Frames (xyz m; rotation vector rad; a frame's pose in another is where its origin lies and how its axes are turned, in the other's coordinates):
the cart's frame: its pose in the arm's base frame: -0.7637 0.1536 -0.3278 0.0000 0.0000 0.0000
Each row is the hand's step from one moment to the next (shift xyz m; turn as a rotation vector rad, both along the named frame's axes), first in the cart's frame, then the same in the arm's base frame.
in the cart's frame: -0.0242 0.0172 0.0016 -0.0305 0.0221 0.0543
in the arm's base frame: -0.0242 0.0172 0.0016 -0.0305 0.0221 0.0543
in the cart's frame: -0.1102 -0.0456 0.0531 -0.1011 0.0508 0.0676
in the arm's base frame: -0.1102 -0.0456 0.0531 -0.1011 0.0508 0.0676
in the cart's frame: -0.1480 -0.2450 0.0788 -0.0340 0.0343 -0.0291
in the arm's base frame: -0.1480 -0.2450 0.0788 -0.0340 0.0343 -0.0291
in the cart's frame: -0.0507 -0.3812 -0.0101 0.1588 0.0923 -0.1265
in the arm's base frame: -0.0507 -0.3812 -0.0101 0.1588 0.0923 -0.1265
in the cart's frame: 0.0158 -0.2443 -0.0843 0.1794 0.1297 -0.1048
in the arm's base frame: 0.0158 -0.2443 -0.0843 0.1794 0.1297 -0.1048
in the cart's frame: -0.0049 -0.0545 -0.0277 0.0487 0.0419 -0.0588
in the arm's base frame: -0.0049 -0.0545 -0.0277 0.0487 0.0419 -0.0588
